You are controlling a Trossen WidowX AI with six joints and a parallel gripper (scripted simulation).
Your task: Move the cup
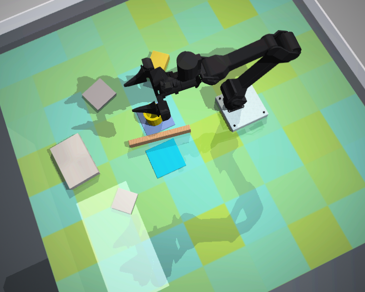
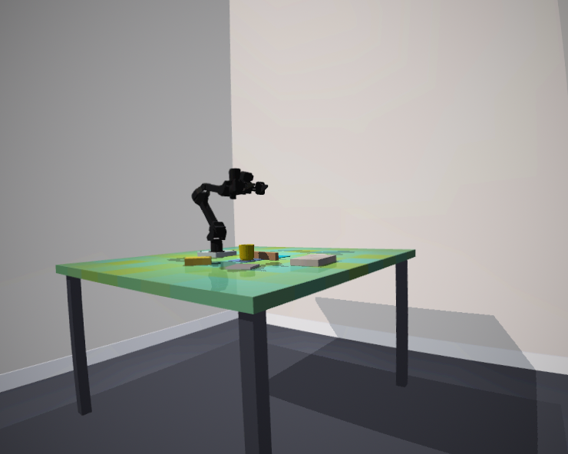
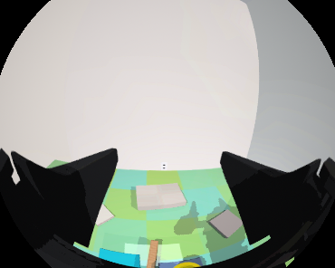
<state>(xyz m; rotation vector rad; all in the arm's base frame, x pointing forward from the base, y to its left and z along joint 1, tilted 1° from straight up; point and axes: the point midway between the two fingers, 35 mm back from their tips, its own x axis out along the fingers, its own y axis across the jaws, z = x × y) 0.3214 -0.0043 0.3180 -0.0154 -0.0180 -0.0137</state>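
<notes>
Now: the yellow cup 60 mm behind my gripper tip, 60 mm to the right of it and 310 mm below it. The rest, counted from my gripper tip: blue-violet pad: 60 mm behind, 60 mm to the right, 350 mm below; then white tile: 120 mm ahead, 240 mm to the right, 340 mm below; then brown wooden bar: 50 mm behind, 30 mm to the left, 340 mm below.
</notes>
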